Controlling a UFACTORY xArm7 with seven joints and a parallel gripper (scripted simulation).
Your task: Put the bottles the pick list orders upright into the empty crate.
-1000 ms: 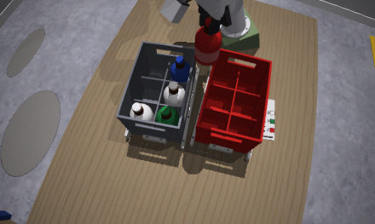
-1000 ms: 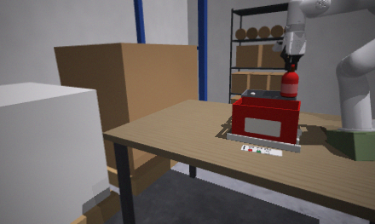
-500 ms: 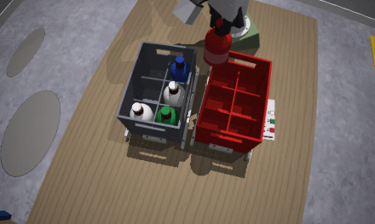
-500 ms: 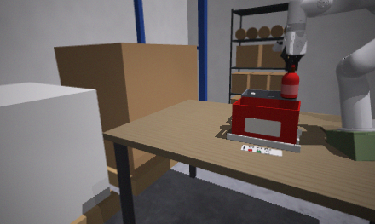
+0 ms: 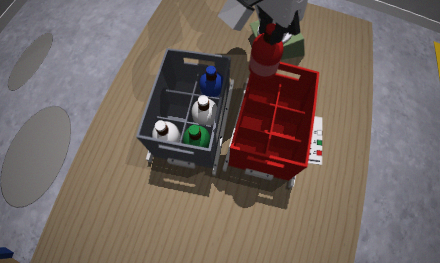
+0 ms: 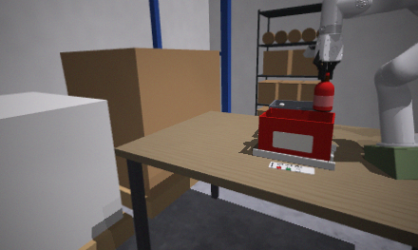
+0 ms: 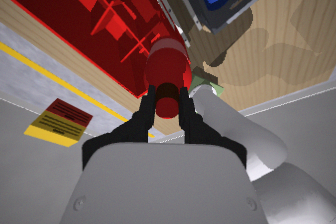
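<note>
My hand is 7 cm above the red-label bottle. Also, from my hand: red crate (25 cm below, 10 cm ahead, 5 cm to the left); then blue-label bottle (25 cm below, 14 cm to the right, 1 cm behind); then grey crate (25 cm below, 19 cm to the right, 8 cm ahead).
</note>
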